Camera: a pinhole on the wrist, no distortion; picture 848 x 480 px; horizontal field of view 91.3 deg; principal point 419.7 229.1 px. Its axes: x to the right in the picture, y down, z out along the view. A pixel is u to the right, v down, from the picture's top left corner.
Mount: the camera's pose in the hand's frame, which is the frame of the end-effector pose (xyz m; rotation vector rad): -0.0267 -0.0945 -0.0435 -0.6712 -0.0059 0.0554
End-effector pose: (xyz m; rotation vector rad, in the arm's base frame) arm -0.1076 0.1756 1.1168 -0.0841 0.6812 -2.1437
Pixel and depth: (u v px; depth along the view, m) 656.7 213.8 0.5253
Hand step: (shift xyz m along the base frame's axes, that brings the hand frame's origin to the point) 0.1143 -0.4761 0.1567
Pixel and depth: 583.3 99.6 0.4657
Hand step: 0.0898 -0.3402 0.2749
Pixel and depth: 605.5 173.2 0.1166
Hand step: -0.0208 -0.0278 0.0599
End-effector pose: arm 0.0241 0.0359 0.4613 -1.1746 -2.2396 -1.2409
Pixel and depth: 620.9 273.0 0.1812
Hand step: 0.0045 0.1086 0.0063
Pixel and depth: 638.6 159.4 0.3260
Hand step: -0.0016 0.2906 -0.0123
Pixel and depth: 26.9 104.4 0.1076
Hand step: 0.0394 -0.0313 -0.1466
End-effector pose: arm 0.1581 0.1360 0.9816 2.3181 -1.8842 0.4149
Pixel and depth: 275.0 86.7 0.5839
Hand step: -0.0697 0.0534 -0.5915
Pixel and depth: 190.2 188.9 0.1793
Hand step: -0.0075 0.0926 -0.1412
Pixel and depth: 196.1 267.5 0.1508
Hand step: -0.0175 0.0862 -0.0967
